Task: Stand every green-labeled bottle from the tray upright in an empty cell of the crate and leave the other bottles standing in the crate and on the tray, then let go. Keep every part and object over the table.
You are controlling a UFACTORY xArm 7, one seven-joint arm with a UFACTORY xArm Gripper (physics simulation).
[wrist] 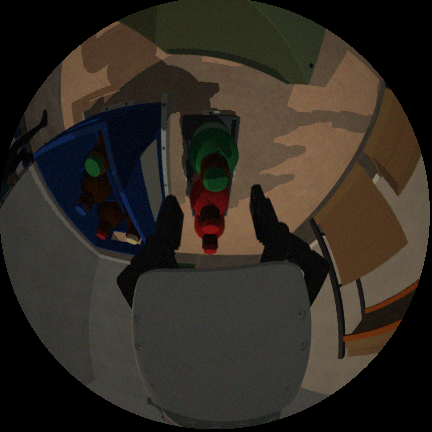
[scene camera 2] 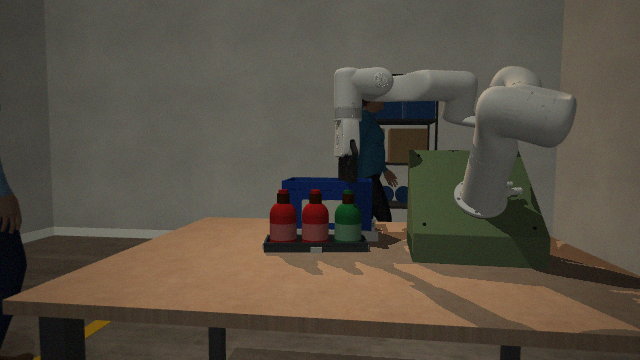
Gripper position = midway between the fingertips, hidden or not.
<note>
In view: the gripper (scene camera 2: 347, 181), a blue-capped bottle (wrist: 95, 189) and a red-capped bottle (wrist: 110, 214).
The gripper is seen too in the wrist view (wrist: 213, 199).
</note>
